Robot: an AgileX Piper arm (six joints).
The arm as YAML. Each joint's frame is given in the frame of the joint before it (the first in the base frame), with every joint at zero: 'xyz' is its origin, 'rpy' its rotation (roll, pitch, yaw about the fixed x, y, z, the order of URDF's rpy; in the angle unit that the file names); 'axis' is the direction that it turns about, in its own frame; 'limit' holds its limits. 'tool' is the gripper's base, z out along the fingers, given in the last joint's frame.
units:
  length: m
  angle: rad
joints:
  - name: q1
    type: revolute
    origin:
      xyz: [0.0, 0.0, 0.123]
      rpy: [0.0, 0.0, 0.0]
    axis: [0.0, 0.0, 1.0]
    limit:
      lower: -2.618
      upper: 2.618
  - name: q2
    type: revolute
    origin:
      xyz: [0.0, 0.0, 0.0]
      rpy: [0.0, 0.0, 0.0]
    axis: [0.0, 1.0, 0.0]
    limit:
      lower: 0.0
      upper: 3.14
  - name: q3
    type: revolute
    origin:
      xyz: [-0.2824, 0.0, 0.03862]
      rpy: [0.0, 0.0, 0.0]
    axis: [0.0, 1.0, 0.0]
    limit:
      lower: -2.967
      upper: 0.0
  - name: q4
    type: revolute
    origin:
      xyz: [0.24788, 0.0, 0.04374]
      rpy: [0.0, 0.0, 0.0]
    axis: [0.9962, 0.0, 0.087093]
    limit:
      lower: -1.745
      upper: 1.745
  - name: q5
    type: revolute
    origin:
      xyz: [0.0, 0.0, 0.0]
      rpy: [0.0, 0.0, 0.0]
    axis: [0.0, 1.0, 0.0]
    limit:
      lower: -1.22
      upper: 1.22
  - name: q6
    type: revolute
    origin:
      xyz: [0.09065, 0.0, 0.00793]
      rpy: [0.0, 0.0, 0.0]
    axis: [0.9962, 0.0, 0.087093]
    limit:
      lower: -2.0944
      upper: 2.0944
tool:
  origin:
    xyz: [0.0, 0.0, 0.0]
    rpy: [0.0, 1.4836, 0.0]
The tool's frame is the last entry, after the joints.
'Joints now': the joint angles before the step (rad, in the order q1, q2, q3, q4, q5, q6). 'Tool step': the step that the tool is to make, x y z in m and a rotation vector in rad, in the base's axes. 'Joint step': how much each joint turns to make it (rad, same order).
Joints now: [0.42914, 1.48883, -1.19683, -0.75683, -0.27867, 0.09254]
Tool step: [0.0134, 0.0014, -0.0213, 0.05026, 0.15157, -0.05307]
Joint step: [-0.00008, 0.04956, -0.00406, -0.00055, 0.07063, 0.12199]
